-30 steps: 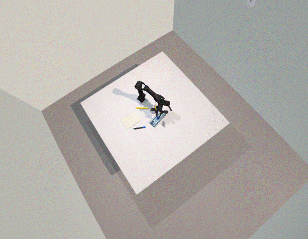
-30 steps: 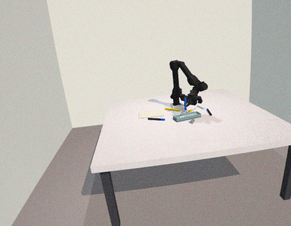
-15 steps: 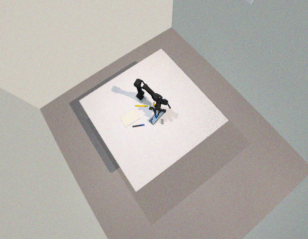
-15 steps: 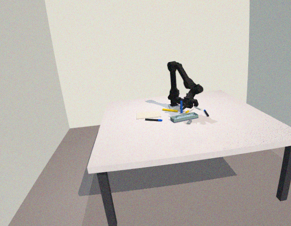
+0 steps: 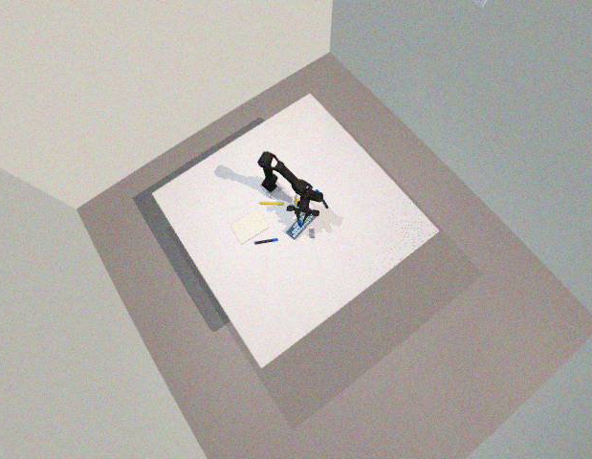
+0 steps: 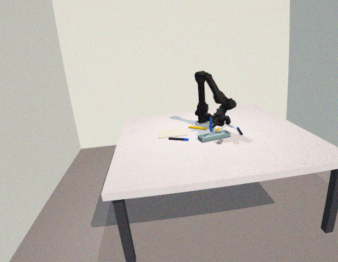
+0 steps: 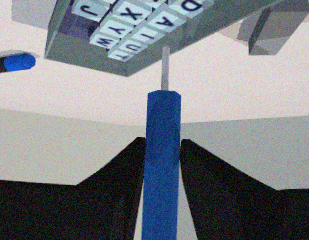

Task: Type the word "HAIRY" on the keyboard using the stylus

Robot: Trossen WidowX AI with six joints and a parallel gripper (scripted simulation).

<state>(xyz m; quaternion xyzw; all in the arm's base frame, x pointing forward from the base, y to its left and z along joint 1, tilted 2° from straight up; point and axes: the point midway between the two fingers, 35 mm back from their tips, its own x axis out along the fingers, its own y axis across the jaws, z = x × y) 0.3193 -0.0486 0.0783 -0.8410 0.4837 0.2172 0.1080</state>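
The small grey block lies 70 mm ahead of my gripper tip, 30 mm to the left of it and 80 mm below it. Also, from my gripper tip: stylus tip (50 mm below); then yellow marker (250 mm behind, 80 mm below); then blue stylus (10 mm below).
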